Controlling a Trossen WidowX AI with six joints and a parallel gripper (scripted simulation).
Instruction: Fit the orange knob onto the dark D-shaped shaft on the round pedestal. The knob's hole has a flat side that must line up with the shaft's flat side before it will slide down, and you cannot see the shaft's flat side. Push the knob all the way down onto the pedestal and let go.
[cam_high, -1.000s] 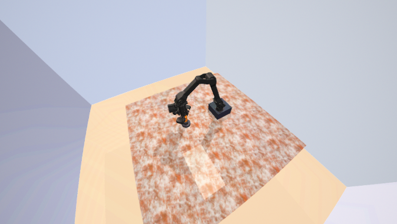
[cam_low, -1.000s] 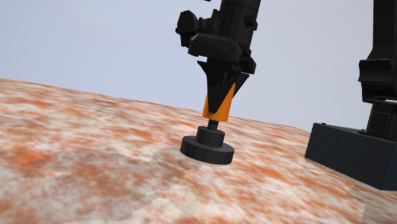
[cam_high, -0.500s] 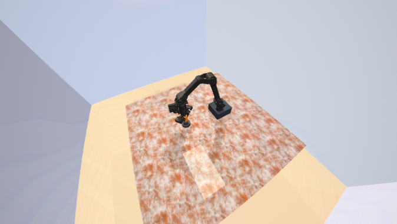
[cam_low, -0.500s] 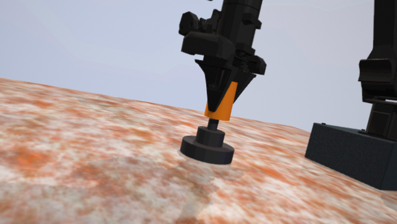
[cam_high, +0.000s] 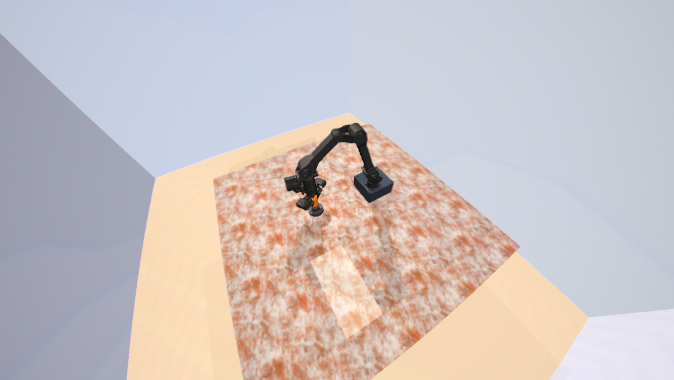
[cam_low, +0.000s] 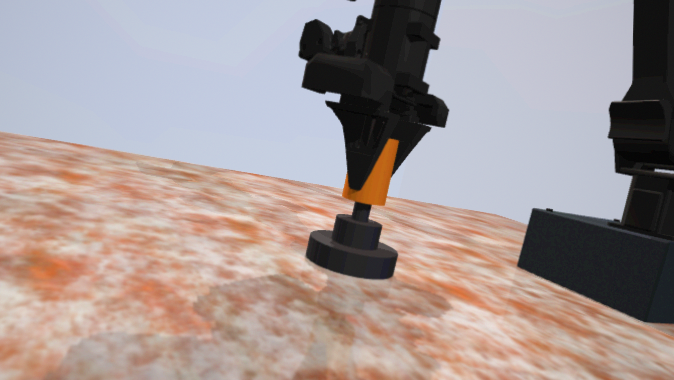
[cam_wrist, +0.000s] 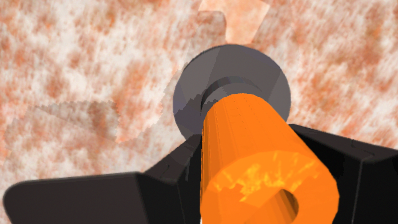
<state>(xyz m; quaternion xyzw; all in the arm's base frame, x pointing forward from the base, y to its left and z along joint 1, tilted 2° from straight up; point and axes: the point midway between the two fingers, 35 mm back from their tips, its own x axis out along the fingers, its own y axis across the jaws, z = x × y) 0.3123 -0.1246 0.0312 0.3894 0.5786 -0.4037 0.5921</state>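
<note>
Now: the orange knob 20 mm above my gripper tip. The rest, counted from my gripper tip: pedestal: 40 mm below.
</note>
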